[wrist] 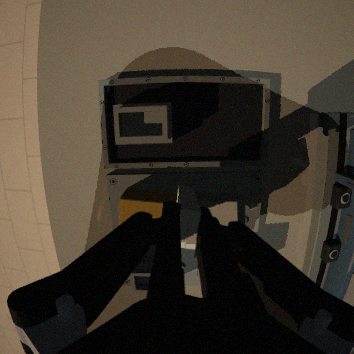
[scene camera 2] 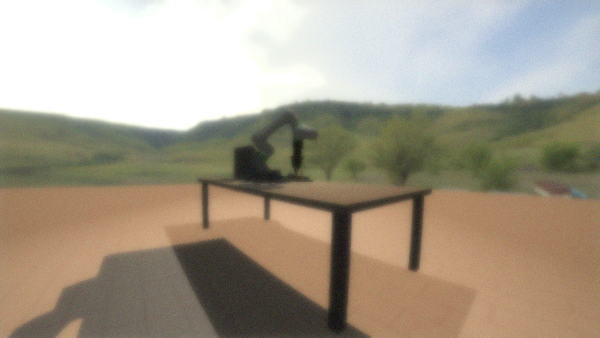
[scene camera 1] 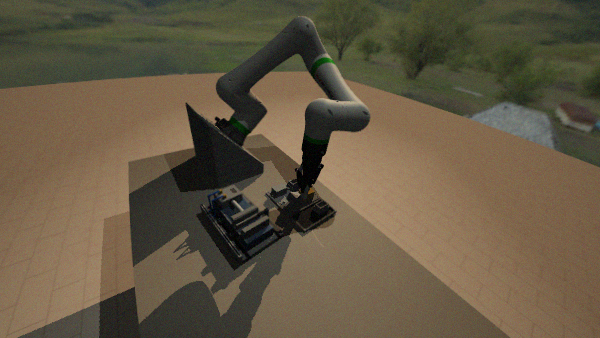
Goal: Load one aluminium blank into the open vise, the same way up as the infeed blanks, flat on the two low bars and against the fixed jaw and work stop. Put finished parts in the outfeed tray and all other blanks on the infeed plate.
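Places are measured from the arm's base along level axes (x right, y back, z down), in millimetres.
Pixels of known places: gripper, fingertip midpoint: [wrist: 183, 199] [scene camera 2: 296, 175] [scene camera 1: 303, 197]; arm's base, link origin: [scene camera 2: 256, 162] [scene camera 1: 230, 137].
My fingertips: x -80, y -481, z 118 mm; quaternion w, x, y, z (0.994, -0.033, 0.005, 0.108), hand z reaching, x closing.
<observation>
For each thing: its middle in the pictures, then the offset to it from my fingertips. "*": a spot on its surface instead. Level surfaces: height alone.
- infeed plate, surface spot: [wrist: 114, 191] * dz +36, dx -82, dy -4 mm
- orange block, body centre: [wrist: 148, 211] [scene camera 1: 306, 194] dz +18, dx -41, dy +18 mm
- pale block, body centre: [wrist: 213, 214] [scene camera 1: 294, 198] dz +4, dx +31, dy +22 mm
- part with a stepped pocket, body centre: [wrist: 142, 123] [scene camera 1: 321, 206] dz +20, dx -35, dy -80 mm
- vise, body centre: [scene camera 1: 240, 215] [scene camera 2: 266, 175] dz -6, dx +275, dy +71 mm
- table, surface height: dz +44 mm
My gripper [scene camera 1: 304, 190] [scene camera 2: 297, 173] [wrist: 183, 199] points down low over the infeed plate [wrist: 114, 191], shut with nothing between its fingers. An orange block [wrist: 140, 208] [scene camera 1: 311, 192] is beside the left finger in the wrist view. A pale block [wrist: 225, 212], partly hidden by the right finger, is on the other side. More pale surfaces show through the narrow gap between the finger links; their shapes are hidden. A part with a stepped pocket [wrist: 142, 140] [scene camera 1: 320, 208] sits in the dark outfeed tray [wrist: 200, 80]. The vise [scene camera 1: 245, 214] stands beside the plate; its seat is unclear.
Blue vise fittings [wrist: 346, 225] with round knobs show at the right edge of the wrist view. The dark slanted panel [scene camera 1: 215, 150] stands near the arm's base. The table [scene camera 2: 360, 192] is blurred in scene camera 2, and deep shadows cover the plate and tray.
</observation>
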